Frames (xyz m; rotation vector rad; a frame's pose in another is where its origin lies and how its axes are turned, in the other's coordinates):
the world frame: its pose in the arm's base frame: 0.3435 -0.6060 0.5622 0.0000 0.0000 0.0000
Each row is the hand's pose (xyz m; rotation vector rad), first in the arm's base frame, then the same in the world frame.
Working: the arm's base frame: its pose in the world frame: -0.3435 0.6060 -0.5622 0.0000 0.0000 0.0000

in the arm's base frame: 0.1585 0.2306 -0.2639 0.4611 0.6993 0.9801
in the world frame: -0.1850 0.8366 -0.8261 0.4611 0.6993 0.9801
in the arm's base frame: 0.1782 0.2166 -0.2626 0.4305 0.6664 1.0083
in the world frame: -0.1653 0.8226 -0.8248 0.4305 0.6664 1.0083
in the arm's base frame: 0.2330 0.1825 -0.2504 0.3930 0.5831 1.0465
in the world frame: -0.1105 0.7885 -0.8126 0.3930 0.5831 1.0465
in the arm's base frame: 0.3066 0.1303 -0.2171 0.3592 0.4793 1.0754
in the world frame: -0.0369 0.7363 -0.7793 0.3592 0.4793 1.0754
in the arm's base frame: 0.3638 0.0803 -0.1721 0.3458 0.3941 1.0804
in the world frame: 0.0203 0.6863 -0.7343 0.3458 0.3941 1.0804
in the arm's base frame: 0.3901 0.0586 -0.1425 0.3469 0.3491 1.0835
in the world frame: 0.0466 0.6646 -0.7047 0.3469 0.3491 1.0835
